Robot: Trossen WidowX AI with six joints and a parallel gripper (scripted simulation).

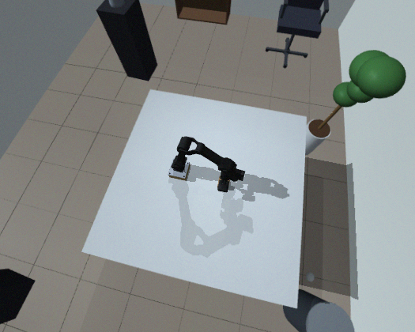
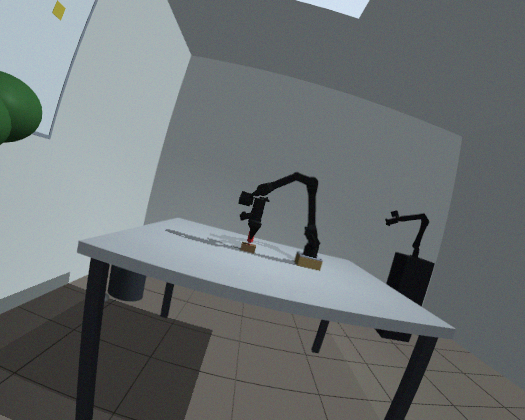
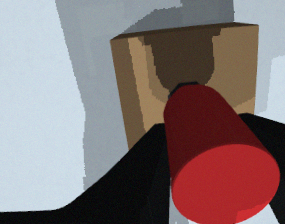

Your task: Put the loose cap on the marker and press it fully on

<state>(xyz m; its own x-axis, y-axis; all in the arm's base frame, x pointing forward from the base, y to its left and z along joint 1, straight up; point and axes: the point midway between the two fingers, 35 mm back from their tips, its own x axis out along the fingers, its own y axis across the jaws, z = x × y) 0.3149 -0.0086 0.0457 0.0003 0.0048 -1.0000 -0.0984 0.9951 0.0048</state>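
Right now the red cap is 10 mm above my gripper tip. Also, from my gripper tip: holder block 50 mm below.
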